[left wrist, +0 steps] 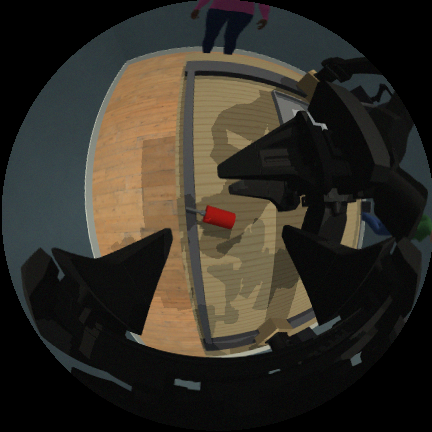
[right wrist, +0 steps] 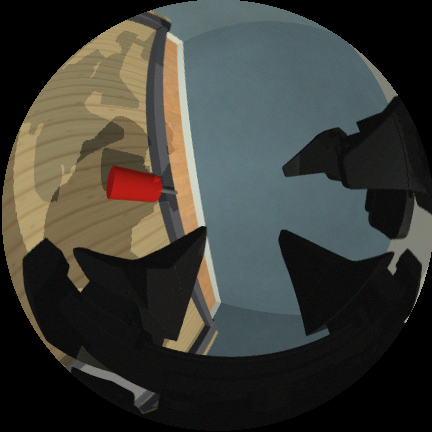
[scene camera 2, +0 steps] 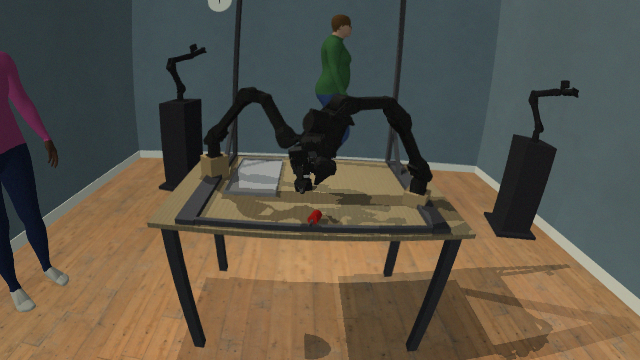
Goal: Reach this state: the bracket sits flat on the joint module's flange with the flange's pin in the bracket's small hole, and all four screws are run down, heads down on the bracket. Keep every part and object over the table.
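Places are measured from the left arm's base along level axes (x ahead, y left, z up), in metres.
Pixels of known places: left gripper, fingertip midpoint: point(left wrist: 227, 232) point(right wrist: 298, 171) point(scene camera 2: 315, 177); right gripper, fingertip midpoint: point(left wrist: 223, 182) point(right wrist: 243, 233) point(scene camera 2: 301, 186); left arm's base, origin of the base link: point(left wrist: 275, 337) point(scene camera 2: 418, 191); right arm's base, origin of the base link: point(left wrist: 321, 79) point(scene camera 2: 214, 155).
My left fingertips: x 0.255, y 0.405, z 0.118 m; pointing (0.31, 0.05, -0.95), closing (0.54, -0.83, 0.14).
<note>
Ahead of a thing's pixels: the offset from my left fingertips to its top centre. "spot": to the spot under its first point.
A screwdriver with a red handle @(dx -0.003, dy +0.005, dz -0.136 m) point(scene camera 2: 315, 216) point(left wrist: 219, 217) point(right wrist: 134, 185) lies by the table's front rail, its thin grey shaft over the rail. My right gripper point(scene camera 2: 302, 189) point(left wrist: 223, 182) point(right wrist: 243, 233) is partly open and empty, pointing down above the table, behind the screwdriver in the scene view. My left gripper point(left wrist: 227, 232) is wide open and empty, held high close to the right wrist; in the scene view the two arms overlap. A small pale patch @(spot: dx +0.466, dy -0.163, dz -0.171 m) point(left wrist: 321, 125) shows behind the right gripper; I cannot tell what it is. Bracket, joint module and screws cannot be made out.
A grey tray @(dx +0.441, dy -0.190, dz -0.158 m) point(scene camera 2: 252, 193) with a pale surface lies at the table's back left, beside the right arm's base. Dark rails point(scene camera 2: 250, 224) point(left wrist: 189, 150) point(right wrist: 156, 100) run along the table's edges. A person in green point(scene camera 2: 335, 65) stands behind the table, another in pink point(scene camera 2: 20, 100) at the left.
</note>
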